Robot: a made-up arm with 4 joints.
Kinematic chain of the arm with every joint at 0, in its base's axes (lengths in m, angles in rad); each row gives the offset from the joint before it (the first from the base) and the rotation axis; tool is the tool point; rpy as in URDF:
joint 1: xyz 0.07 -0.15 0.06 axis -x
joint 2: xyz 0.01 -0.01 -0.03 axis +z
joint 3: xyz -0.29 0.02 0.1 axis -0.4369 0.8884 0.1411
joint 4: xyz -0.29 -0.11 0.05 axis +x
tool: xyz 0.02 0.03 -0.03 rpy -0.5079 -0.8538 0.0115
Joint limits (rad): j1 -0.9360..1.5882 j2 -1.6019..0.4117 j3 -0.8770..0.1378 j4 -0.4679..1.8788
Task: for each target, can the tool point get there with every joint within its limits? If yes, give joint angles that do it. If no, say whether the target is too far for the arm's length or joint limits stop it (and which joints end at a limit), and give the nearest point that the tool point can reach.
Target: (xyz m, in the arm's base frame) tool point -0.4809 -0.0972 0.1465
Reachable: yes | joints -0.0175 -0.1985 -0.0786 0.4706
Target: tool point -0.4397 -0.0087 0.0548
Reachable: yes | joints -0.3983 -0.2823 -0.6394 0.4824
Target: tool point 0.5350 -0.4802 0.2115
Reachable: no: joint limits stop it (at a limit: joint 1, joint 2, joint 3) | nearest point 0.0941 -0.2940 -0.4140 | short by 0.788 m
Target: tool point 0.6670 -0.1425 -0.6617
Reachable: no: too far | nearest point 0.1067 -0.1447 -0.4525 | short by 0.598 m
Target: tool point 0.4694 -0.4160 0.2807
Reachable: no: joint limits stop it (at a limit: joint 1, joint 2, joint 3) | nearest point 0.0437 0.0257 0.5999 | short by 0.692 m
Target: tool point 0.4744 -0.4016 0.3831
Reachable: no: joint limits stop it (at a limit: joint 1, joint 2, joint 3) | nearest point 0.0425 0.0238 0.6009 | short by 0.644 m
